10 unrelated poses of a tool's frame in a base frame.
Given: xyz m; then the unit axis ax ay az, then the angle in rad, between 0 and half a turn.
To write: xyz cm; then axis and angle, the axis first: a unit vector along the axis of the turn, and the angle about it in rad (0 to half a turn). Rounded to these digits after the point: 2 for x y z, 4 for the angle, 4 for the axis.
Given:
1: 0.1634, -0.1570, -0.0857, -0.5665, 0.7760, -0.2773, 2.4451
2: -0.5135, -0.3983, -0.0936, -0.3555, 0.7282, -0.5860, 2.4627
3: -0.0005, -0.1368, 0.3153, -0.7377, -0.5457, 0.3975, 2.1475
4: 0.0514, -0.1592, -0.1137, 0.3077, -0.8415, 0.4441, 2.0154
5: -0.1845, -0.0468, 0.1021, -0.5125, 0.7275, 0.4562, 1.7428
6: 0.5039, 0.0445, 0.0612, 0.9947, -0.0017, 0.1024, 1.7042
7: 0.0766, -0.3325, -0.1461, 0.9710, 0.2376, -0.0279, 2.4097
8: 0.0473, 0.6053, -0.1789, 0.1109, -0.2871, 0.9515, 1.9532
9: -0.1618, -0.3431, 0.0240, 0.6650, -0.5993, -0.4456, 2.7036
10: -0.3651, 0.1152, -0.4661, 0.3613, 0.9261, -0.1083, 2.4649
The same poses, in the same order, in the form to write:
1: 16.34, -15.70, -8.57, -0.5665, 0.7760, -0.2773, 2.4451
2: -51.35, -39.83, -9.36, -0.3555, 0.7282, -0.5860, 2.4627
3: -0.05, -13.68, 31.53, -0.7377, -0.5457, 0.3975, 2.1475
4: 5.14, -15.92, -11.37, 0.3077, -0.8415, 0.4441, 2.0154
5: -18.45, -4.68, 10.21, -0.5125, 0.7275, 0.4562, 1.7428
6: 50.39, 4.45, 6.12, 0.9947, -0.0017, 0.1024, 1.7042
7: 7.66, -33.25, -14.61, 0.9710, 0.2376, -0.0279, 2.4097
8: 4.73, 60.53, -17.89, 0.1109, -0.2871, 0.9515, 1.9532
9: -16.18, -34.31, 2.40, 0.6650, -0.5993, -0.4456, 2.7036
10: -36.51, 11.52, -46.61, 0.3613, 0.9261, -0.1083, 2.4649
